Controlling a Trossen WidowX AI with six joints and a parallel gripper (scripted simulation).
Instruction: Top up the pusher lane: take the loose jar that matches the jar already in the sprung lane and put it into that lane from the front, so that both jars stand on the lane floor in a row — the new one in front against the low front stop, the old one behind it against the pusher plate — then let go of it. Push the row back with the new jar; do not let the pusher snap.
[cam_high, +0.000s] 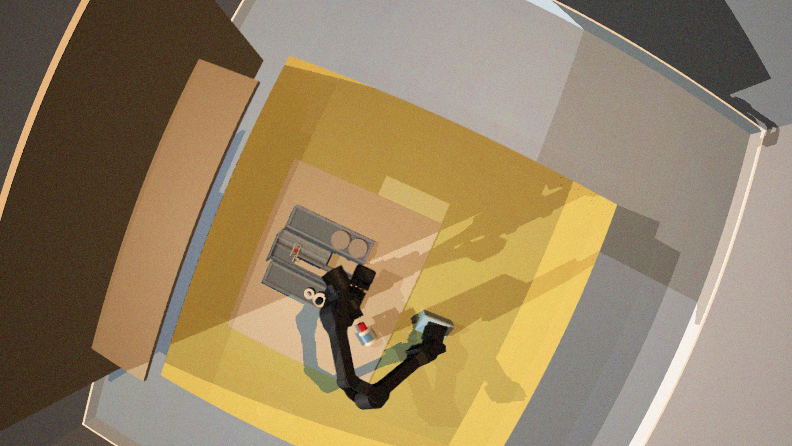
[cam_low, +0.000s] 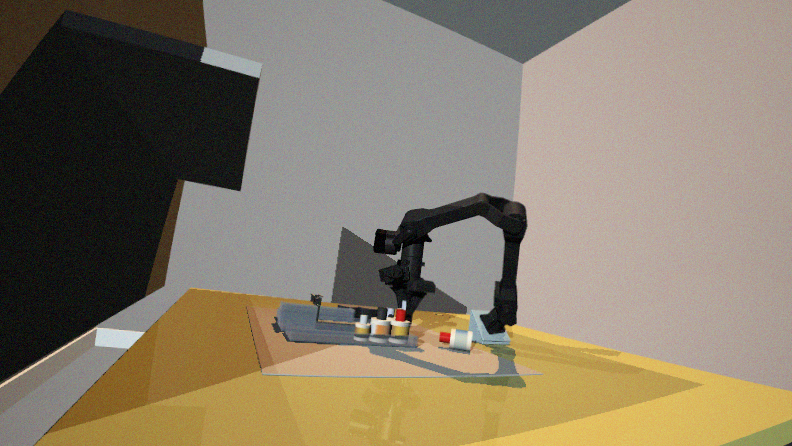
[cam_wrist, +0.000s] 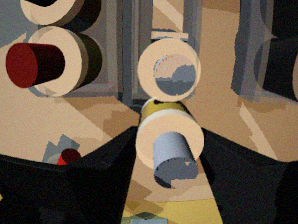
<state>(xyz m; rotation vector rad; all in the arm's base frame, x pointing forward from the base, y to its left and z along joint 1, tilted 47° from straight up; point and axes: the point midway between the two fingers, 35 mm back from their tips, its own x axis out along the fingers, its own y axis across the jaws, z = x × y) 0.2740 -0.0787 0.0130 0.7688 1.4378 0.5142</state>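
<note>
Now: the grey lane rack 190 mm ahead of my gripper tip, 50 mm to the right of it and 30 mm below it. The rest, counted from my gripper tip: shelf 550 mm ahead, 310 mm above, 50 mm to the right; red mark 220 mm ahead, 70 mm to the right, 20 mm above.
</note>
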